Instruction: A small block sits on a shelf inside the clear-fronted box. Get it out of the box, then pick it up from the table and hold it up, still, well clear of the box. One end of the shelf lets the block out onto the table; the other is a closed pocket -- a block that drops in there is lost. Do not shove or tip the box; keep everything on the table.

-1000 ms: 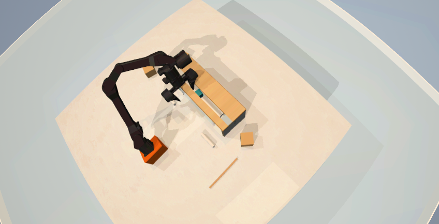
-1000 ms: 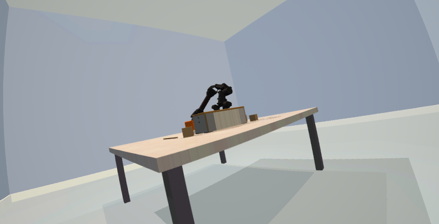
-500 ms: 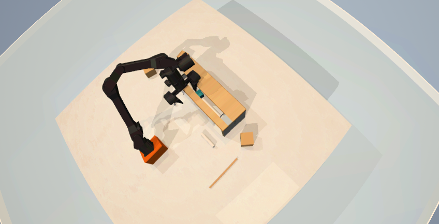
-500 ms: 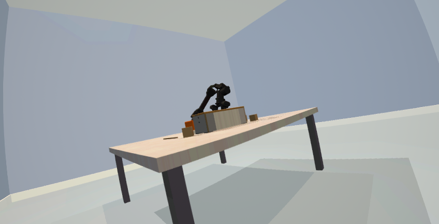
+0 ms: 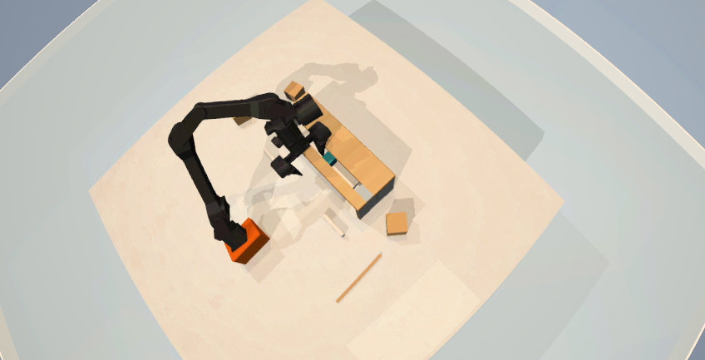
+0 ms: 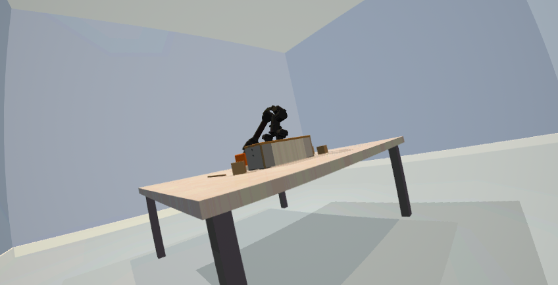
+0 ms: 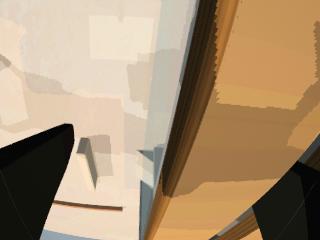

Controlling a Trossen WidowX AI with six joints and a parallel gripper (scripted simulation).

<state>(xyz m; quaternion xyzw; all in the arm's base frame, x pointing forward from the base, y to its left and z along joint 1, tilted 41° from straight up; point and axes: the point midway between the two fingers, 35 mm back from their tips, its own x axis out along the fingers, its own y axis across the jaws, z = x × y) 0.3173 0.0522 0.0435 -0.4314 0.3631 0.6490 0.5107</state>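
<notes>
Right now my gripper tip is 50 mm short of the teal block, 10 mm to the left of it and 10 mm above it. From my gripper tip the other things lie so: thin wooden stick (340 mm to the right, 90 mm below, 80 mm behind); long wooden box (30 mm below, 30 mm ahead).
</notes>
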